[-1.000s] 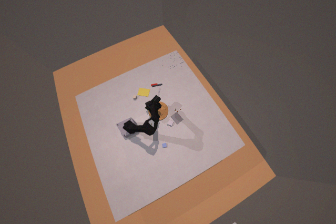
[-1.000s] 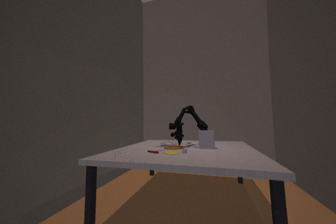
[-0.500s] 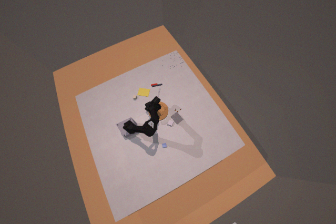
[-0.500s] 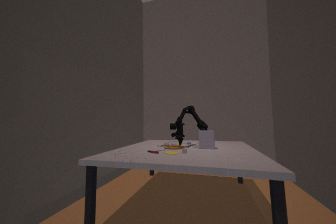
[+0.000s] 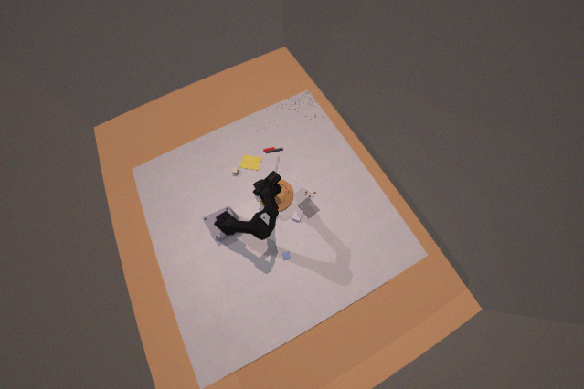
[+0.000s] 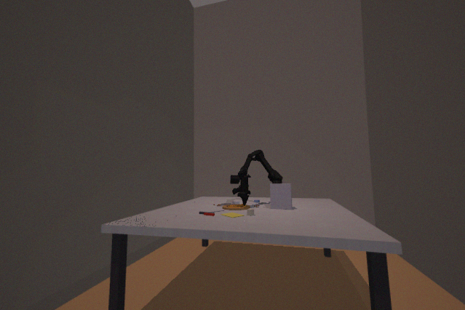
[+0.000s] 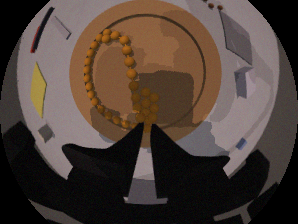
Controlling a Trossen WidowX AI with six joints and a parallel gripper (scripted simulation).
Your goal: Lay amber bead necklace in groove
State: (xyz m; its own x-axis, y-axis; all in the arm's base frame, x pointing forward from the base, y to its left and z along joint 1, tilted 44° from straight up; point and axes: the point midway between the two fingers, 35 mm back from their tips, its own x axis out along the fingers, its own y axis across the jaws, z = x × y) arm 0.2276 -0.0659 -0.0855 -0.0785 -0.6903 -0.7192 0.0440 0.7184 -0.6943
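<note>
Now: the round bead board 60 mm ahead of my gripper tip, 10 mm to the left of it and 10 mm below it. Round my gripper tip: cream cube (80 mm behind, 270 mm to the left); then thin grey bar (160 mm ahead, 180 mm to the left, 10 mm below); then grey square plate (180 mm ahead, 150 mm to the right, 20 mm below).
</note>
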